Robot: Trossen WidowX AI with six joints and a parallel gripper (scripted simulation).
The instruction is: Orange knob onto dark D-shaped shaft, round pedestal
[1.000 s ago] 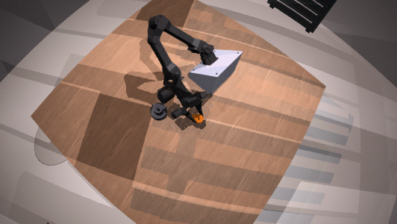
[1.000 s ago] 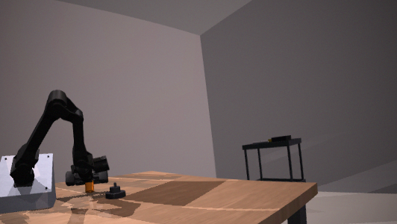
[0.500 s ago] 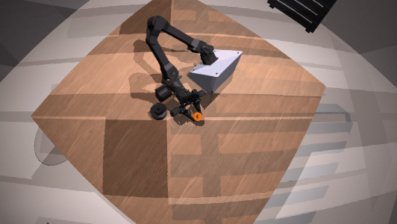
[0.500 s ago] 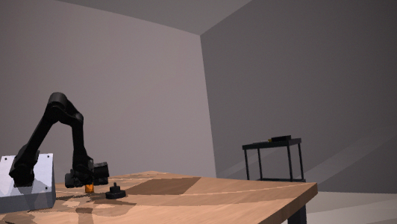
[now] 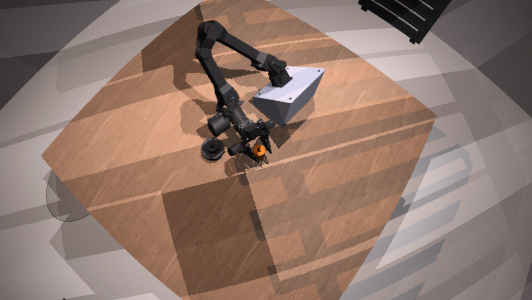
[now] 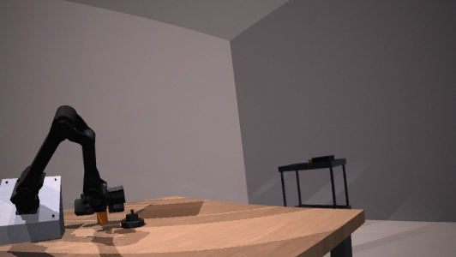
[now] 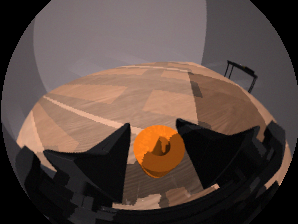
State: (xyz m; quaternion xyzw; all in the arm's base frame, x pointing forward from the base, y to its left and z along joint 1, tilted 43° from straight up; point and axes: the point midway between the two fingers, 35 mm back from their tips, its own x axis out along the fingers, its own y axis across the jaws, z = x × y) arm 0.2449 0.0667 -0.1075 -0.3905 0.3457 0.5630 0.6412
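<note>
Now: gripper tip 30 mm to the left of the orange knob and 20 mm above it. Also, from my gripper tip: round pedestal (100 mm ahead, 170 mm to the right, 20 mm below).
</note>
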